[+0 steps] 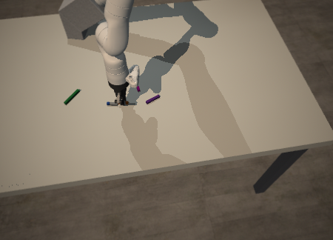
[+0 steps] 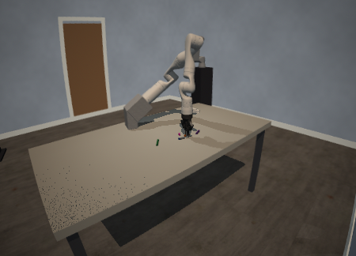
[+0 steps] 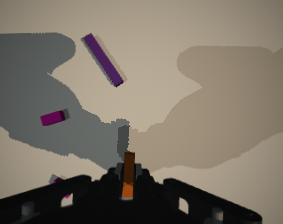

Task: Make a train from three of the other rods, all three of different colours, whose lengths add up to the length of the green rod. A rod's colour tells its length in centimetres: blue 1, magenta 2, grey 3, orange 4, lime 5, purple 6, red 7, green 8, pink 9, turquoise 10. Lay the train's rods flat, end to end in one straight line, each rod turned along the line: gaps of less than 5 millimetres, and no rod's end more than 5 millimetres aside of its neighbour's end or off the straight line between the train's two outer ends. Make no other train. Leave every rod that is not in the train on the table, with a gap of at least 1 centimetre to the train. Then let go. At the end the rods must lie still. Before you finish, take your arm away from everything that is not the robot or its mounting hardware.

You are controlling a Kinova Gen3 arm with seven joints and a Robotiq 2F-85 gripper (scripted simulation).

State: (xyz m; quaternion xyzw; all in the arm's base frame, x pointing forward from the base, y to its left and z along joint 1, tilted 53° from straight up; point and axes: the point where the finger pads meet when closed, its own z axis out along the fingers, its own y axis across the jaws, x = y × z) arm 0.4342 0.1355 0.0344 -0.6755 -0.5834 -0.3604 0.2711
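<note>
The orange rod lies 20 mm below my hand. Also, from my hand: grey rod: 40 mm to the right, 30 mm below; then purple rod: 30 mm behind, 110 mm to the left, 30 mm below; then blue rod: 60 mm to the right, 30 mm below.
</note>
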